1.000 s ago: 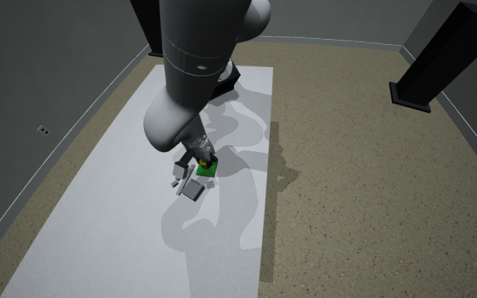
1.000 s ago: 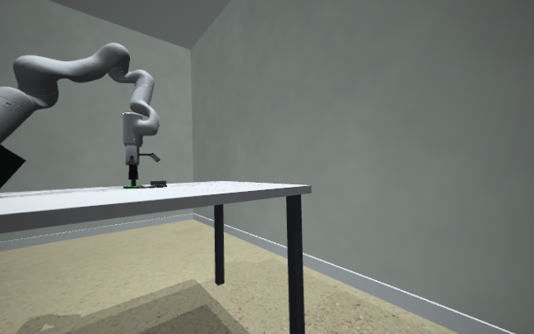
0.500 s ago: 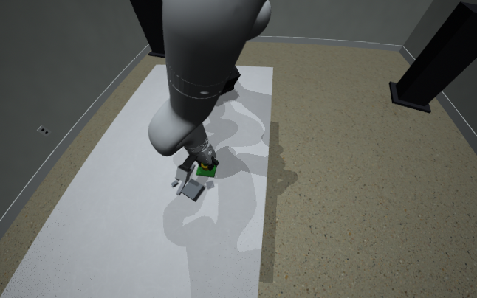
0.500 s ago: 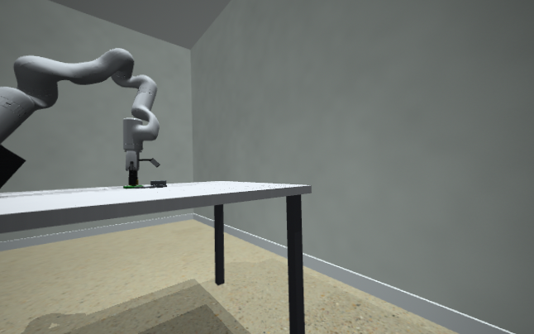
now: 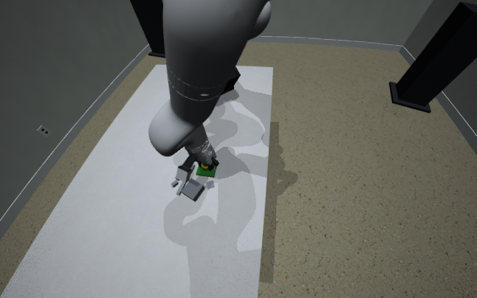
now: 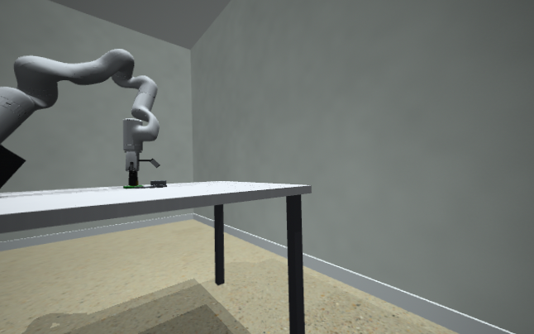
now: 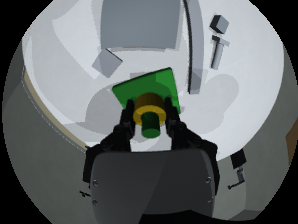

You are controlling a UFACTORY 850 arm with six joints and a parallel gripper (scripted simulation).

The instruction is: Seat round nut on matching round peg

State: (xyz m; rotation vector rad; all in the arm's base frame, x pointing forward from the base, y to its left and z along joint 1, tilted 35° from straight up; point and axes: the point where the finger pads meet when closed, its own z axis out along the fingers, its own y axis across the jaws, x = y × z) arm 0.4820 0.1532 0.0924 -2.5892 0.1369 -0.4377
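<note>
The long grey bar lies 8 cm ahead of my hand, 6 cm to the right of it and 3 cm below it. The rest, counted from my hand: grey slab 12 cm ahead, 2 cm below.
</note>
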